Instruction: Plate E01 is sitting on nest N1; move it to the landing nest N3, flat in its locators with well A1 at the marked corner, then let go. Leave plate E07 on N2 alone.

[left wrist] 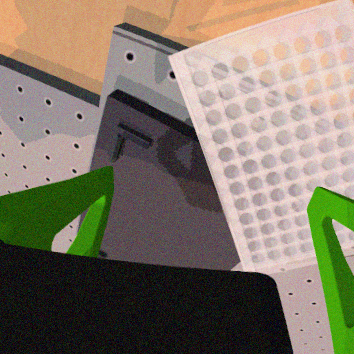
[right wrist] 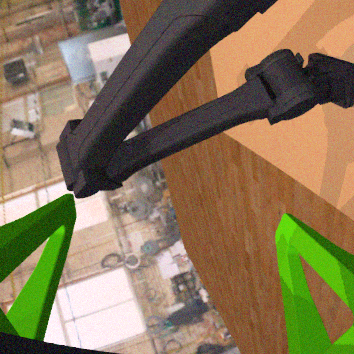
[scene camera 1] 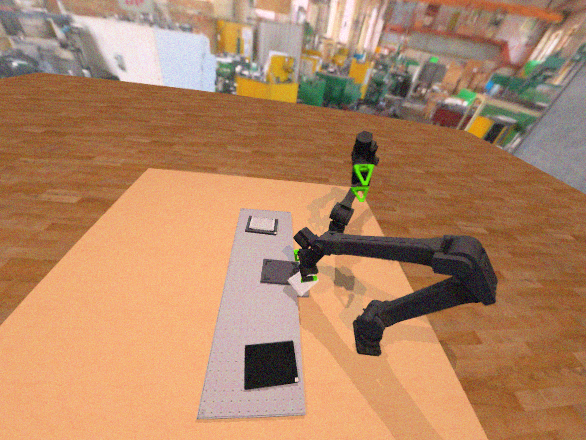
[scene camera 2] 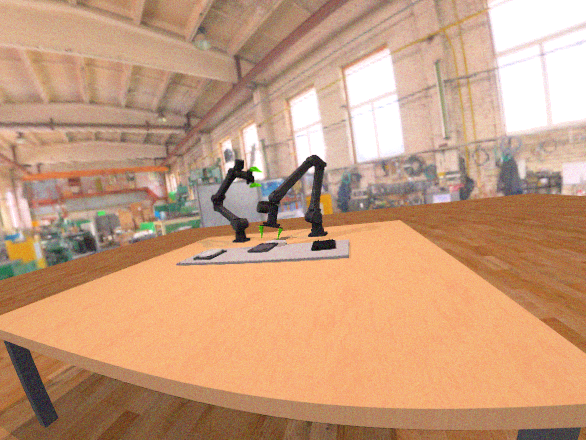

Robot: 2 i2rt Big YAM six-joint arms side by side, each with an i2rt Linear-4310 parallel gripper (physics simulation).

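Note:
A white well plate [scene camera 1: 301,286] [scene camera 2: 280,243] [left wrist: 270,150] lies skewed over one side of the dark middle nest [scene camera 1: 275,271] [scene camera 2: 262,247] [left wrist: 165,210], out of its corner locators; it looks tilted. My left gripper [scene camera 1: 303,267] [scene camera 2: 270,235] [left wrist: 215,188] is open above them, one finger over the nest's side, the other over the plate. Another plate [scene camera 1: 262,223] [scene camera 2: 211,254] sits in the far nest. A black nest [scene camera 1: 270,364] [scene camera 2: 323,244] with a white corner mark bears no plate. Plate and nest labels are unreadable. My right gripper [scene camera 1: 362,186] [scene camera 2: 257,177] [right wrist: 178,214] is open and empty, raised high.
The grey perforated board [scene camera 1: 260,315] [scene camera 2: 300,255] [left wrist: 40,120] carries the nests on the wooden table [scene camera 1: 130,300] [scene camera 2: 300,325]. The left arm [scene camera 1: 385,247] [right wrist: 200,122] reaches in beside the board. The right arm's base stands beyond it in scene camera 1.

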